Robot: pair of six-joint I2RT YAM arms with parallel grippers.
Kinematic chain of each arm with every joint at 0, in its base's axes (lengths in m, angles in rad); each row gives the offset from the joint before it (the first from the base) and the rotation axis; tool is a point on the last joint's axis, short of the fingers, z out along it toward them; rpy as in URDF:
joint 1: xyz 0 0 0.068 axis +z
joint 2: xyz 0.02 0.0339 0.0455 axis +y
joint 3: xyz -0.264 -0.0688 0 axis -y
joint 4: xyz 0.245 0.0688 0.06 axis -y
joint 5: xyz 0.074 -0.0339 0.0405 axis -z
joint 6: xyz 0.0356 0 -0.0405 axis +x
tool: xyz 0 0 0 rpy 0 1.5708 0
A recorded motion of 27 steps. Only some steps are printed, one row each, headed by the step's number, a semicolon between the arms.
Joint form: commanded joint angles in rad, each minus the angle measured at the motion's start. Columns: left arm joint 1, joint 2, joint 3, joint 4, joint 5, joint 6; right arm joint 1, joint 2, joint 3, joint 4, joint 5, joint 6.
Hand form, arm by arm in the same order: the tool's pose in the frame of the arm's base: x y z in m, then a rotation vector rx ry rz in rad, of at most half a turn. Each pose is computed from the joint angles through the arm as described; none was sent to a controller.
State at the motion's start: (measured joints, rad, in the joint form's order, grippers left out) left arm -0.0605 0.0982 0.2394 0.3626 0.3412 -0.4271; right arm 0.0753 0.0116 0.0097 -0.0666 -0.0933 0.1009
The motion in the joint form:
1: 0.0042 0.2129 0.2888 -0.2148 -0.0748 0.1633; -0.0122 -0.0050 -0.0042 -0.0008 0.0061 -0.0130
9: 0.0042 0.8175 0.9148 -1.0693 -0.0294 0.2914; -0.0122 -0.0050 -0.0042 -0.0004 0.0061 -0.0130
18: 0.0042 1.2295 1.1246 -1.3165 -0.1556 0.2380; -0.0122 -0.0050 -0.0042 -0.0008 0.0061 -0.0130
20: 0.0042 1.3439 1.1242 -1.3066 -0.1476 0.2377; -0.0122 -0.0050 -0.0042 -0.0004 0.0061 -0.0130
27: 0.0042 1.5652 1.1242 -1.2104 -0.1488 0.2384; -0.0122 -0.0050 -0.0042 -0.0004 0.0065 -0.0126
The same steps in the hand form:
1: 0.0955 -0.0148 0.3443 0.1088 1.2262 -0.4395; 0.1099 0.0100 0.1675 -0.0465 1.6417 0.1870
9: 0.1784 -0.0210 0.3903 0.1156 2.0392 -0.4379; 0.1099 0.0100 0.1675 -0.0465 1.6413 0.1870
18: 0.2646 -0.0215 0.3520 -0.0871 2.4952 -0.3340; 0.1099 0.0100 0.1675 -0.0465 1.6417 0.1870
20: 0.2910 -0.0233 0.3230 -0.1021 2.5996 -0.3403; 0.1099 0.0100 0.1675 -0.0465 1.6413 0.1870
27: 0.3400 -0.0260 0.2620 -0.1240 2.7240 -0.3327; 0.1099 0.0100 0.1675 -0.0459 1.6413 0.1869

